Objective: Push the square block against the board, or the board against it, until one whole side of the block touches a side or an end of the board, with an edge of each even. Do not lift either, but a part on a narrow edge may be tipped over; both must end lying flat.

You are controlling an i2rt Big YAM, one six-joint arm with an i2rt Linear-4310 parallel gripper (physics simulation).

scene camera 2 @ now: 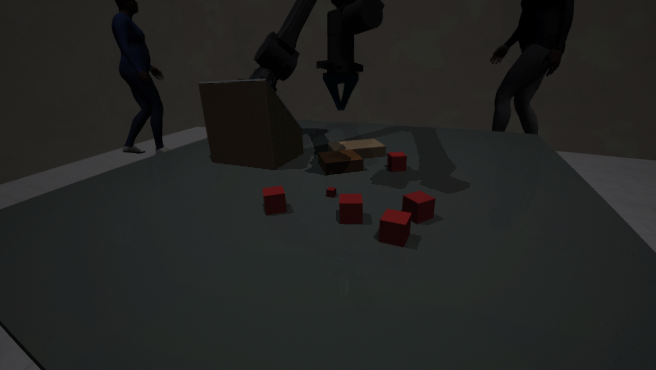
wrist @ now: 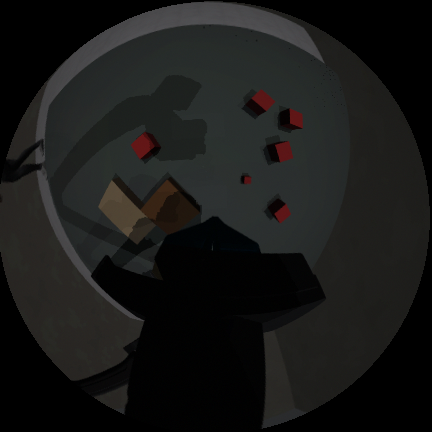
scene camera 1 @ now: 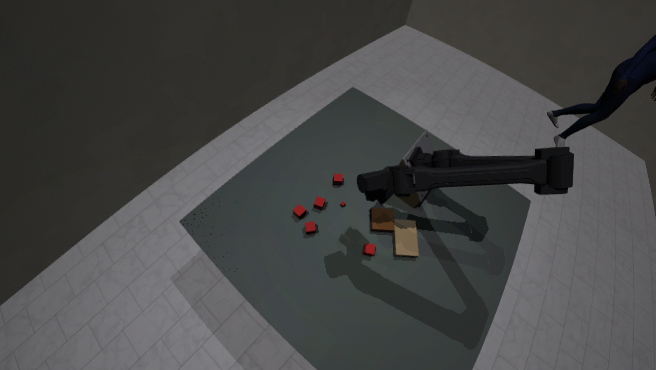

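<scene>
Tan board: visible in scene camera 1, in scene camera 2 and in the wrist view (118, 203). Same spot on the board: (scene camera 1: 405, 244) and (scene camera 2: 366, 143).
</scene>
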